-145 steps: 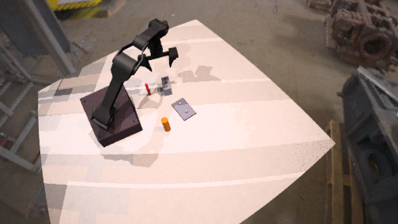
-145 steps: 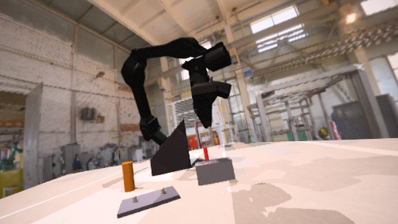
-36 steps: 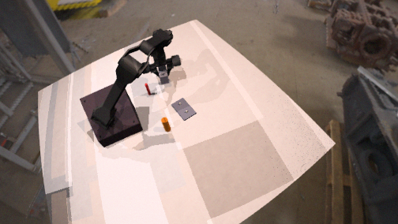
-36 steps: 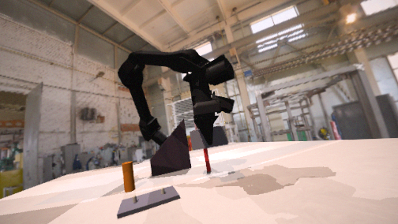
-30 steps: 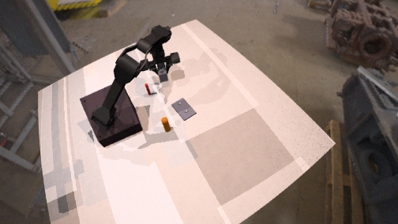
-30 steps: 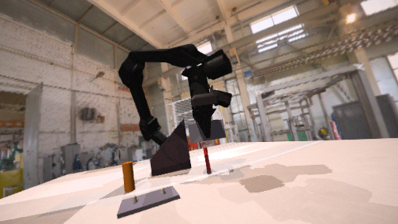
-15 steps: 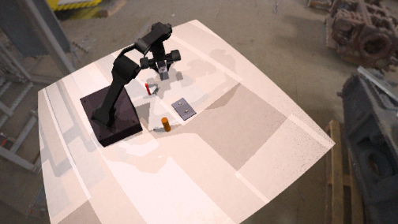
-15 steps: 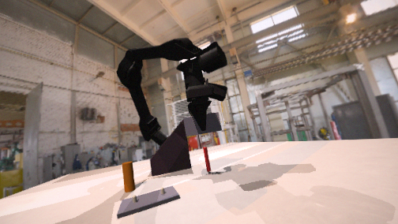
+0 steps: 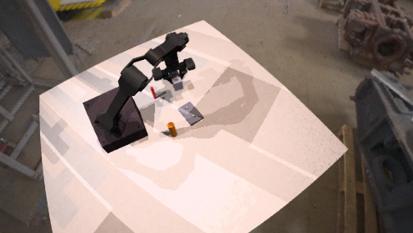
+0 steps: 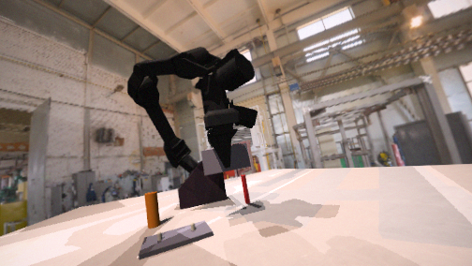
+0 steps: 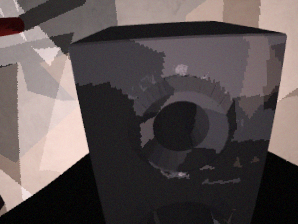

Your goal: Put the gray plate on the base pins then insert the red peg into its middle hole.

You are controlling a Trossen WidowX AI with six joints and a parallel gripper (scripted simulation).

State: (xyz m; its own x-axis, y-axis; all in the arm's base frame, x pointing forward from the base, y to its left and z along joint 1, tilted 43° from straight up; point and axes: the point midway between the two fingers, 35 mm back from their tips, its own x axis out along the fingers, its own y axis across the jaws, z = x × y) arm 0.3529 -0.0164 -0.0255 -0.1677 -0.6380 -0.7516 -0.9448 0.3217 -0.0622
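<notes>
Now: the base 1 cm behind my gripper tip, 11 cm to the right of it and 11 cm below it. Round my gripper tip: red peg: 10 cm behind, 8 cm to the left, 8 cm below; then orange cylinder: 14 cm behind, 16 cm to the right, 8 cm below; then gray plate: 3 cm above.
</notes>
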